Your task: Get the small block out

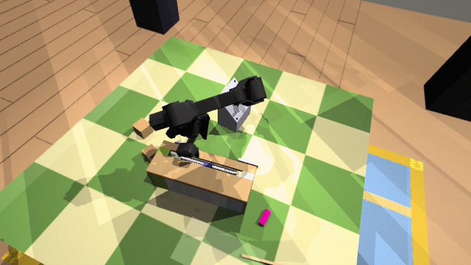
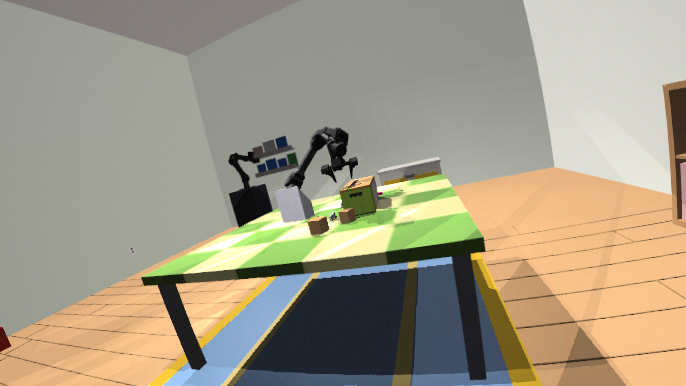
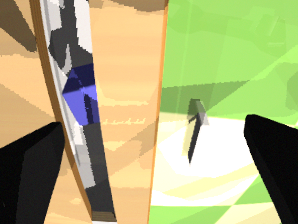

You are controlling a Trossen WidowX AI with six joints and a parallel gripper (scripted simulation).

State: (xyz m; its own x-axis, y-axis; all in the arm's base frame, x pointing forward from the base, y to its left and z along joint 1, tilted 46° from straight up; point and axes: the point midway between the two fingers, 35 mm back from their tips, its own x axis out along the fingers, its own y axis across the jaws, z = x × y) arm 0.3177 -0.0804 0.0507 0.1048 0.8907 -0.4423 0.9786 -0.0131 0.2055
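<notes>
Now: the box 9 cm below my gripper tip, 3 cm to the left of it and 3 cm ahead of it. Also, from my gripper tip: blue block 7 cm below, 4 cm to the left, 4 cm ahead; then thin tan stick 36 cm to the left, 24 cm ahead, 15 cm below.
</notes>
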